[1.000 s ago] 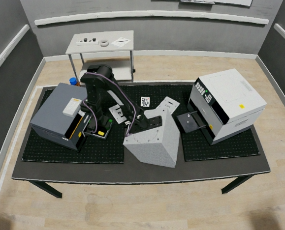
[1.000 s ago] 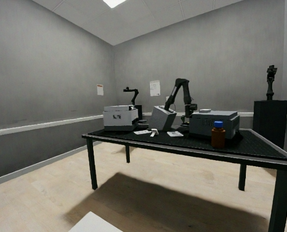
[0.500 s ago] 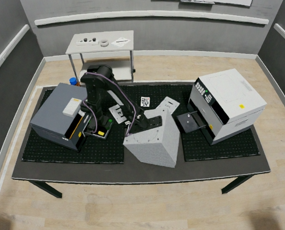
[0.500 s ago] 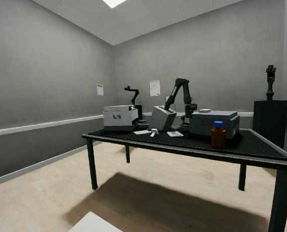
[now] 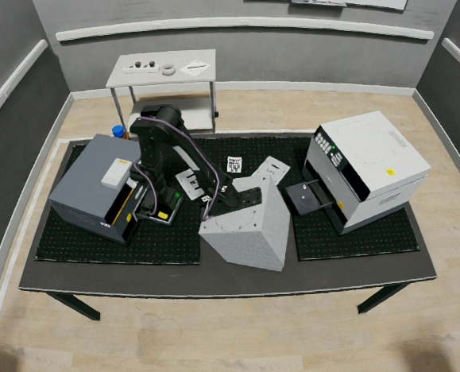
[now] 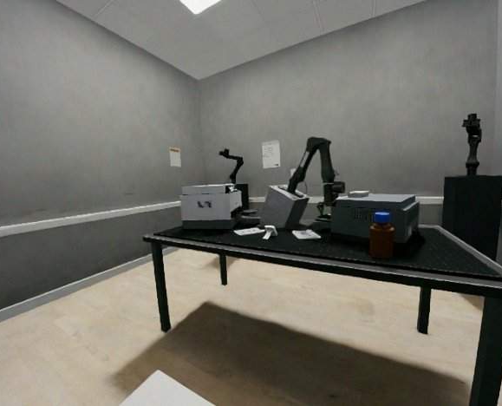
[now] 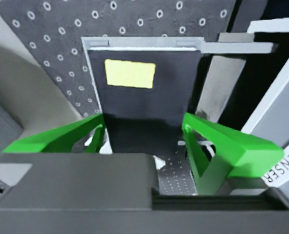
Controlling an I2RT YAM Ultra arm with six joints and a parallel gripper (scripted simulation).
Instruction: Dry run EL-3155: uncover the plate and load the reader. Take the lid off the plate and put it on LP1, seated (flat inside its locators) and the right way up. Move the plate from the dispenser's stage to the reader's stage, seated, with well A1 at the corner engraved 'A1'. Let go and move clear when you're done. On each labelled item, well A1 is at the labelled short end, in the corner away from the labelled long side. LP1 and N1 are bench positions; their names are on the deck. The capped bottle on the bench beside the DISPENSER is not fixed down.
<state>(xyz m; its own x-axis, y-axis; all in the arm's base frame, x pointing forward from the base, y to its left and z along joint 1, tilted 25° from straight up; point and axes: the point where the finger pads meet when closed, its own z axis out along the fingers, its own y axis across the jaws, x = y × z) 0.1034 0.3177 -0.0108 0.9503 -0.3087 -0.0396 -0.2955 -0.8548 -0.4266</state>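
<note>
Right now the dark lid is right at my hand. Also, from my hand: well plate: 1 cm below; then capped brown bottle: 38 cm ahead, 28 cm to the left, 2 cm above; then LP1 pad: 46 cm to the right, 24 cm ahead, 9 cm below.
</note>
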